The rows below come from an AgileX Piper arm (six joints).
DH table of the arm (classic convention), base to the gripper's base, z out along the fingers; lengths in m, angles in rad. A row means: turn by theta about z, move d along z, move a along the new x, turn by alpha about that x. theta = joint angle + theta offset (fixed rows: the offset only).
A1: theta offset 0  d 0.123  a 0  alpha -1.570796
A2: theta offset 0.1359  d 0  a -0.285  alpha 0
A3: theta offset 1.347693  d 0  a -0.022  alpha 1.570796
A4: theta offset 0  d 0.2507  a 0  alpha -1.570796
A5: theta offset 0  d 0  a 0  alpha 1.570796
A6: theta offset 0  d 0.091  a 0  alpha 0
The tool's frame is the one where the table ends.
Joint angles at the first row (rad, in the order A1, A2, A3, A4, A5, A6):
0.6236, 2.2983, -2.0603, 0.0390, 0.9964, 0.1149
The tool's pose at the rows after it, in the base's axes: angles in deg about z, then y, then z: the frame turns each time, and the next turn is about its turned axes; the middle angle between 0 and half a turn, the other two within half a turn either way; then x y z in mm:
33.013 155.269 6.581 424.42 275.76 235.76
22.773 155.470 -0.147 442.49 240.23 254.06
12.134 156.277 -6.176 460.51 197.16 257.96
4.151 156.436 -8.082 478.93 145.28 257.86
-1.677 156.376 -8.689 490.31 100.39 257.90
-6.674 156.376 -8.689 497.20 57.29 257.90
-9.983 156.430 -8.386 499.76 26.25 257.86
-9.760 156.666 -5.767 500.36 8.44 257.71
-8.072 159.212 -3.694 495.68 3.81 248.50
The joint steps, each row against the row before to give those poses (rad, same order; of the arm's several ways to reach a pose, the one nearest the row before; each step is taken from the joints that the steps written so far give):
-0.0474, 0.0000, -0.1038, -0.0390, 0.0958, 0.0000
-0.0707, -0.0045, -0.0651, -0.0487, 0.0757, 0.0000
-0.0859, -0.0021, -0.0139, -0.0403, 0.0367, 0.0000
-0.1078, 0.0000, 0.0000, -0.0124, 0.0057, -0.0001
-0.0919, 0.0000, 0.0000, -0.0044, 0.0000, 0.0001
-0.0872, 0.0001, -0.0001, 0.0000, 0.0000, -0.0001
-0.0626, -0.0001, 0.0001, 0.0023, 0.0004, 0.0001
-0.0388, 0.0001, 0.0000, 0.0186, 0.0000, 0.0000
-0.0133, -0.0127, 0.0543, 0.0248, -0.0010, -0.0094

